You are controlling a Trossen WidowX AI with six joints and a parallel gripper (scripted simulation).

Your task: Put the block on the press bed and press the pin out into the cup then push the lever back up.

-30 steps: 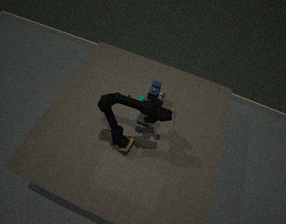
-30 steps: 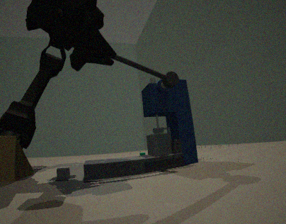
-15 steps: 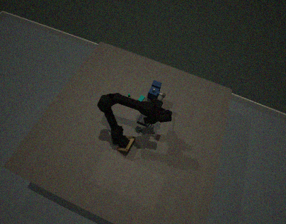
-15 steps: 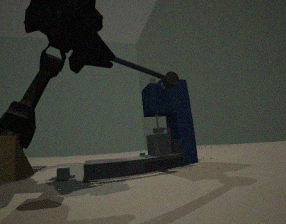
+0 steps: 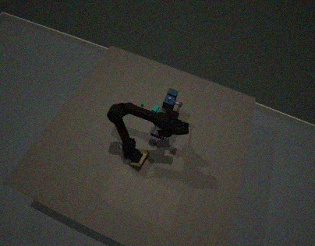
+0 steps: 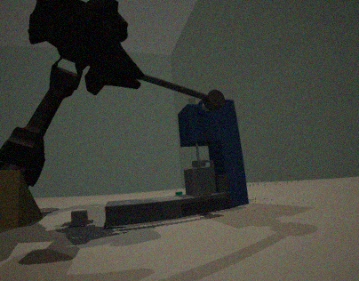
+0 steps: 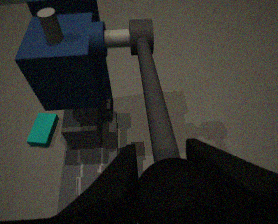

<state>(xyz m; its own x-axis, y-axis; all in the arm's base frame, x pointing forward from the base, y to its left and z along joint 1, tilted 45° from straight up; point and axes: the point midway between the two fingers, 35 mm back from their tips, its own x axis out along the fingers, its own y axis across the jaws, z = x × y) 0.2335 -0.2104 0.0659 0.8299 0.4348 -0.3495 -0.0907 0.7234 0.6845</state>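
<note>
Right now my gripper tip is 50 mm short of the dark lever and 10 mm to the right of it. From my gripper tip the other things lie so: pale round pin (150 mm below, 110 mm ahead, 80 mm to the left); teal block (210 mm below, 170 mm to the left, 130 mm ahead); thin punch (110 mm ahead, 80 mm to the left, 70 mm below).
</note>
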